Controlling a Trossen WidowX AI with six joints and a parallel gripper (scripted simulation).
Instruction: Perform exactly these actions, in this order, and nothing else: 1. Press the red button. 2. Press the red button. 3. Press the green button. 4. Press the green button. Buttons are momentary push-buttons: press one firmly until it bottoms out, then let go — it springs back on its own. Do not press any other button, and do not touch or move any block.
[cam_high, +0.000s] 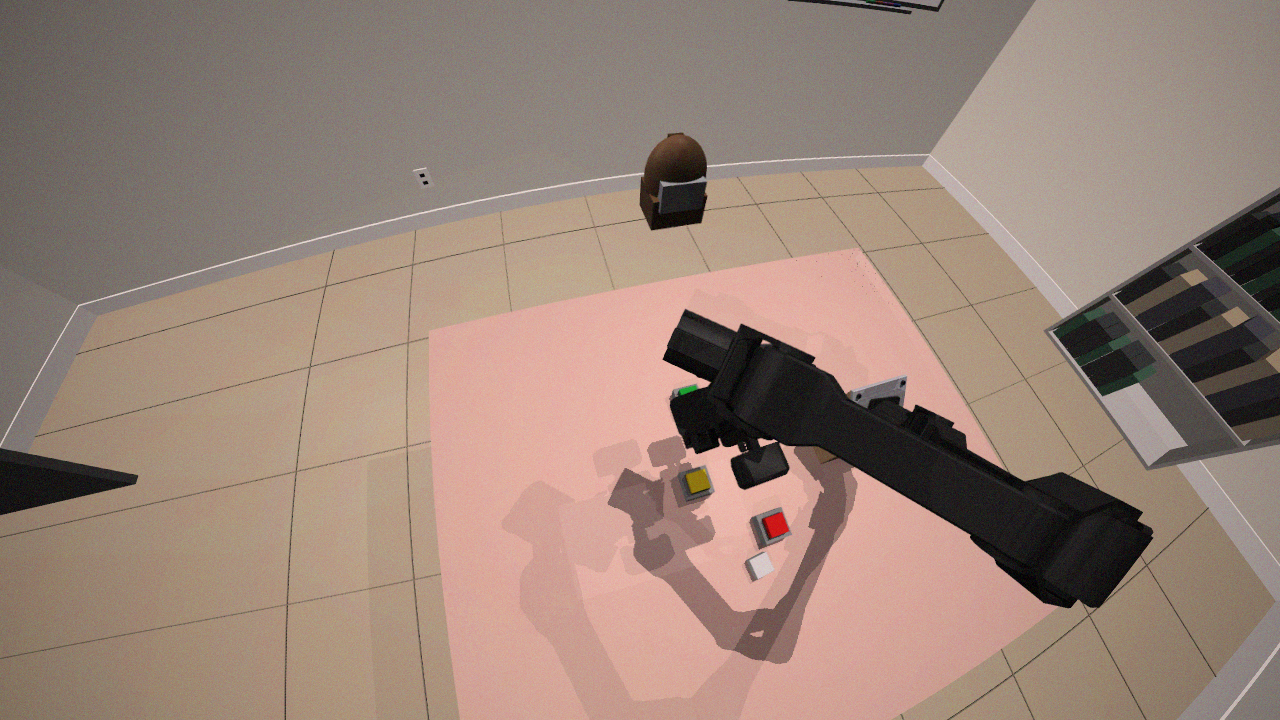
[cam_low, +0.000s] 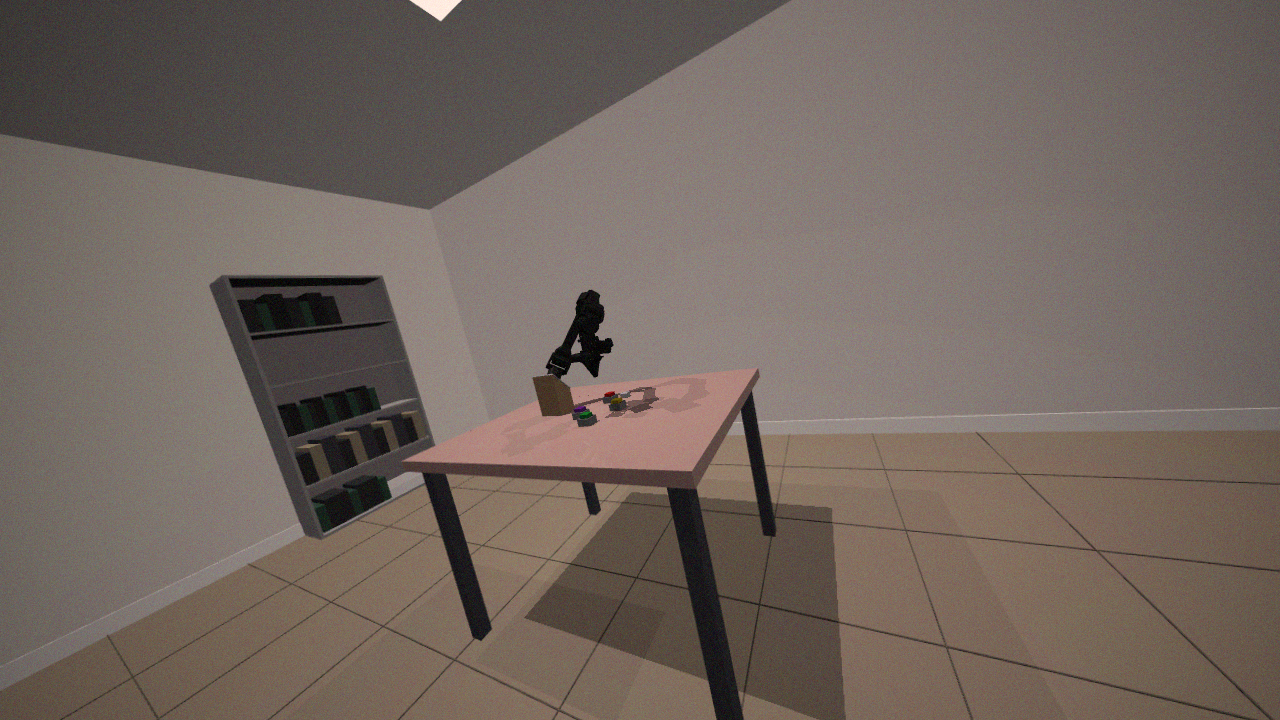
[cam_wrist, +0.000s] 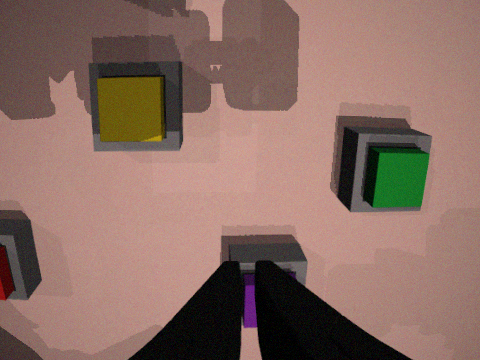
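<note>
Now: the green button 10 mm ahead of my gripper tip, 100 mm to the right of it and 110 mm below it. From my gripper tip the other things lie so: purple button 80 mm behind, 40 mm to the right, 110 mm below; then yellow button 20 mm ahead, 50 mm to the left, 110 mm below; then red button 90 mm behind, 150 mm to the left, 110 mm below.
</note>
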